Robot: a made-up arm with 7 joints.
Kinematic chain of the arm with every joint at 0, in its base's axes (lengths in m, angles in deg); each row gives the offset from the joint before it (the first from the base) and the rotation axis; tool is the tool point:
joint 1: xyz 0 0 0 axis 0 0.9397 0.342
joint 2: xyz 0 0 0 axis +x
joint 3: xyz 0 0 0 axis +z
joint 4: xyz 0.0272 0 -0.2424 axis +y
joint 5: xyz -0.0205 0 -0.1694 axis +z
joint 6: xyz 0 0 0 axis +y
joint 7: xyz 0 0 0 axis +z
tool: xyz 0 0 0
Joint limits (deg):
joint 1: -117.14..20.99
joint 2: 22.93..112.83
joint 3: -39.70..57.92
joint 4: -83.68..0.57
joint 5: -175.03..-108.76
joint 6: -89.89..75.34
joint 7: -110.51..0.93
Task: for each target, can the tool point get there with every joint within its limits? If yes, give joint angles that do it. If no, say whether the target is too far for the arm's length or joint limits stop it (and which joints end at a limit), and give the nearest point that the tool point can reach.
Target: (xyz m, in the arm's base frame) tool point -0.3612 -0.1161 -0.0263
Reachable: no: joint limits stop it (at a limit: joint 1, joint 2, joint 3, joint 4) | nearest point -0.2048 0.2530 0.1031 | short by 0.421 m
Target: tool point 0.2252 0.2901 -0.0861
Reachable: yes | joints -18.87 53.64 23.61 -63.12 -132.85 -30.80 -58.70
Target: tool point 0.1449 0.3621 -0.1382
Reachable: yes | joints -25.30 63.61 26.42 -6.22 -122.33 62.66 -34.80
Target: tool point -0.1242 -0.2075 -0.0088
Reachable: no: joint limits stop it (at a limit: joint 1, joint 2, joint 3, joint 4) | nearest point 0.1879 -0.1925 0.2103 | short by 0.382 m
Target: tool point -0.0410 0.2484 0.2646
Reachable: yes | joints -99.76 100.69 21.08 -70.76 -120.26 -42.22 -84.25
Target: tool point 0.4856 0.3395 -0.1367
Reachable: no: too far | nearest point 0.3311 0.2315 -0.0932 | short by 0.194 m
